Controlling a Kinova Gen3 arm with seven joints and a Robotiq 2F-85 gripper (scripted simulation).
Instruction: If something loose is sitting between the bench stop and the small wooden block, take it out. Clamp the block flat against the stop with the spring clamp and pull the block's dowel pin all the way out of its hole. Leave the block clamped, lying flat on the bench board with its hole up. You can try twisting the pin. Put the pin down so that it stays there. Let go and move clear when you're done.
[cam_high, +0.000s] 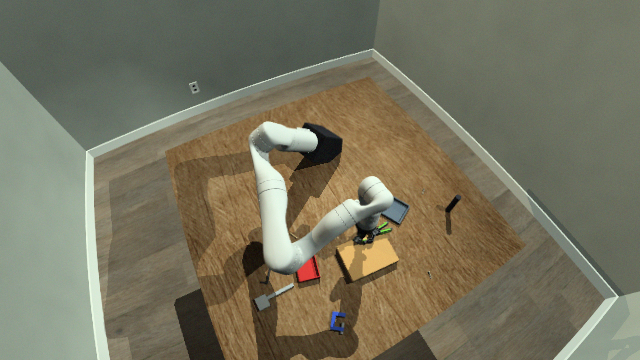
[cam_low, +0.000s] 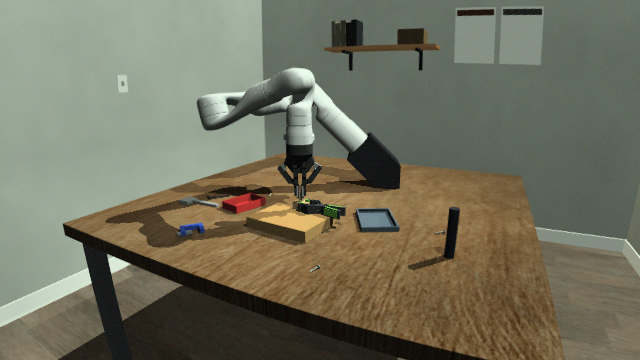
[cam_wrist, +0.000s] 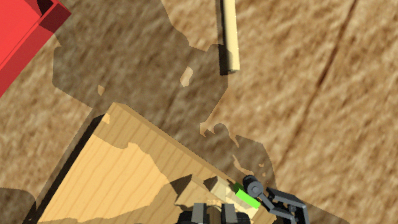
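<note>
Now: hand 2 cm above the dowel pin. Round my hand: thin pale stick: 12 cm behind, 8 cm below, 5 cm to the right; then small wooden block: 5 cm below; then tan bench board: 6 cm below, 6 cm ahead.
</note>
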